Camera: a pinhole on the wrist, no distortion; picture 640 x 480 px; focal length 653.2 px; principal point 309.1 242.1 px. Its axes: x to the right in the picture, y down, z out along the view. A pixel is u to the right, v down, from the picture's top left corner.
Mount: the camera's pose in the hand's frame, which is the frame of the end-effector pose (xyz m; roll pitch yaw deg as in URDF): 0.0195 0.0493 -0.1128 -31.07 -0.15 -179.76
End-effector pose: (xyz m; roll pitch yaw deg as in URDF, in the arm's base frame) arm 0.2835 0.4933 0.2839 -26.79 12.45 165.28
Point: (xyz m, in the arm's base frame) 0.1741 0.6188 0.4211
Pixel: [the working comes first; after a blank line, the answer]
In the camera's frame: -0.0839 0.0653 0.2926

121.7 387.9
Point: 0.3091 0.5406 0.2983
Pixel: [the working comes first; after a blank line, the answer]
In the camera's frame: 0.0357 0.0352 0.1371

479.3 409.8
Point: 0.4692 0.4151 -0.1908
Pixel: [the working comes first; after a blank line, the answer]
In the camera's frame: 0.1102 -0.0068 -0.3857

behind the camera
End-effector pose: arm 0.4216 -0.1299 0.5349 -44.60 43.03 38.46
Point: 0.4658 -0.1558 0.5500
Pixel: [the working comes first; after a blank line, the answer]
In the camera's frame: 0.0169 0.0360 0.1338

391.8 417.6
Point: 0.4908 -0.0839 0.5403
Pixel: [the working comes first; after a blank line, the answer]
In the camera's frame: -0.0365 0.0051 0.1793

176.0 260.5
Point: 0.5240 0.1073 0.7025
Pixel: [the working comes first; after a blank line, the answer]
In the camera's frame: -0.0309 -0.0696 0.4209

261.2 134.2
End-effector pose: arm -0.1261 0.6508 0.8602 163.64 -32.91 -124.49
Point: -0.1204 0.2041 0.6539
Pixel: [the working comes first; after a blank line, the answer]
In the camera's frame: -0.1721 0.1393 0.5476

103.8 408.3
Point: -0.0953 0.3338 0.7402
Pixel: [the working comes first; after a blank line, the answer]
In the camera's frame: -0.1180 0.1232 0.4002

116.5 443.2
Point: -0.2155 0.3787 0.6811
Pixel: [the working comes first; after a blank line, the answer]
In the camera's frame: -0.1121 -0.0141 0.4329

139.9 220.9
